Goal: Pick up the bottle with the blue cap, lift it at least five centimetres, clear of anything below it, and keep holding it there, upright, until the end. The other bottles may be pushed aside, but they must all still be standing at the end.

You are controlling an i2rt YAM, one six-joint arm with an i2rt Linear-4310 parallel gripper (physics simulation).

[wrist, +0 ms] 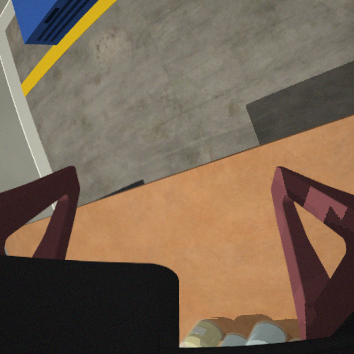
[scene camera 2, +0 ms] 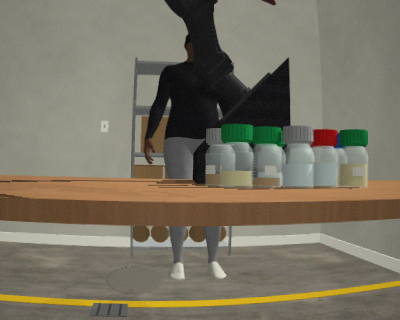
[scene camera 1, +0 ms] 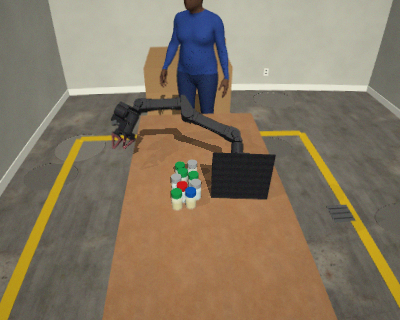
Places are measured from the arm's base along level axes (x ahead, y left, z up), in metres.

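Where they show: gripper, fingertip midpoint: [wrist: 175, 177] [scene camera 1: 118, 148]; arm's base, link origin: [scene camera 2: 244, 102] [scene camera 1: 236, 158].
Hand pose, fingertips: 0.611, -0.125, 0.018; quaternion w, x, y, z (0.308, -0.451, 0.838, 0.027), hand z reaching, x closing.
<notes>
Things, the pixels of their top centre, and the offset from my fingertips, as dx, dy, dz. Level surfaces: height alone.
- bottle with the blue cap, top centre: [scene camera 1: 190, 190] -0.362, +0.236, -0.115
- red-capped bottle, top centre: [scene camera 2: 323, 130] [scene camera 1: 182, 184] -0.322, +0.189, -0.115
- green-capped bottle, top centre: [scene camera 2: 353, 130] [scene camera 1: 176, 191] -0.292, +0.238, -0.115
- wooden table, surface height: dz -0.220
The bottle with the blue cap [scene camera 1: 190, 198] stands upright at the near right corner of a tight group of bottles. In the scene camera 2 view, a sliver of its blue cap [scene camera 2: 339, 139] shows between a red-capped bottle [scene camera 2: 325, 159] and a green-capped bottle [scene camera 2: 354, 159]. In the scene camera 1 view, a green-capped bottle [scene camera 1: 177, 199] stands at its left and a red-capped one [scene camera 1: 182, 187] behind it. My gripper [scene camera 1: 122, 145] [wrist: 175, 177] is open and empty, high at the table's far left edge, apart from the bottles. The fingertips are out of the scene camera 2 view.
Several other grey- and green-capped bottles stand upright behind. A black upright panel [scene camera 1: 243, 176] [scene camera 2: 270, 100] stands right of the group. The wooden table [scene camera 1: 210, 260] [scene camera 2: 100, 192] carries them. A person [scene camera 1: 196, 45] stands behind the table. Bottle bodies [wrist: 267, 334] show at the wrist view's bottom edge.
</notes>
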